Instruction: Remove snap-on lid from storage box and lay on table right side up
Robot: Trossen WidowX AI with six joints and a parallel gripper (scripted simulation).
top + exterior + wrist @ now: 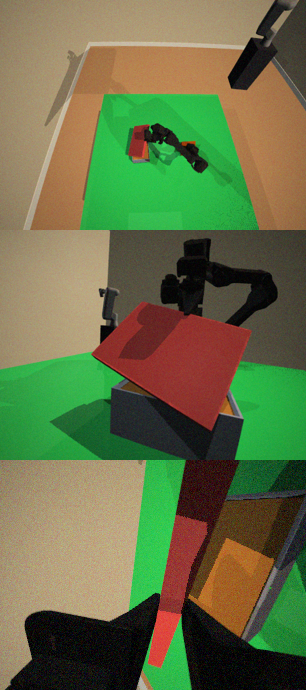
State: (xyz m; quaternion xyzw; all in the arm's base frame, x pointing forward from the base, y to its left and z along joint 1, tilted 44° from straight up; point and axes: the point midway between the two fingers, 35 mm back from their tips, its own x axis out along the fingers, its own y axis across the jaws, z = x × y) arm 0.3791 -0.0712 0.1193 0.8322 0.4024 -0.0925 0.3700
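Now: the red lid 6 cm ahead of my gripper tip, 5 cm below it and 2 cm to the right of it. From my gripper tip the other things lie so: storage box 18 cm below, 4 cm ahead, 1 cm to the left.
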